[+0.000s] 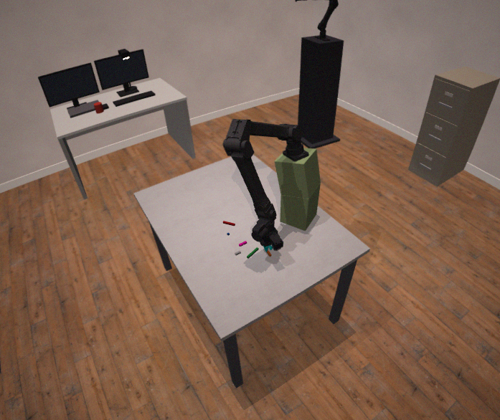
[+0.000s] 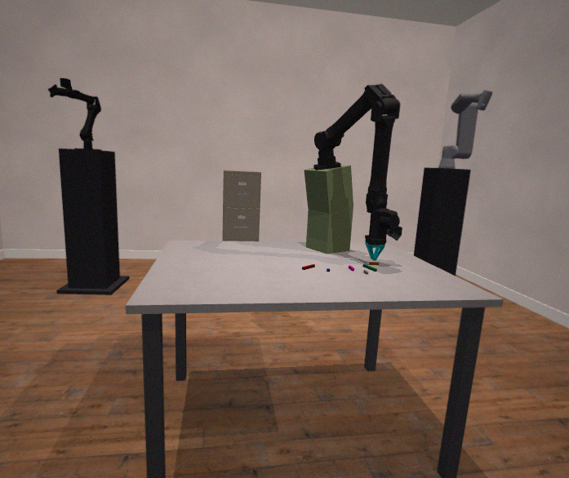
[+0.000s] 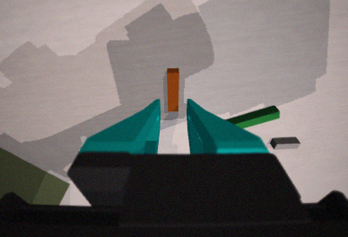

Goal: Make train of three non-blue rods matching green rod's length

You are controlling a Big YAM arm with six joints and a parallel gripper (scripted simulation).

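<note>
Now: the orange rod 2 cm below my hand. From my hand the other things lie so: grey rod (14 cm ahead, 7 cm to the right, 2 cm below); green rod (7 cm ahead, 4 cm to the right, 2 cm below); small blue rod (12 cm ahead, 22 cm to the right, 2 cm below).
</note>
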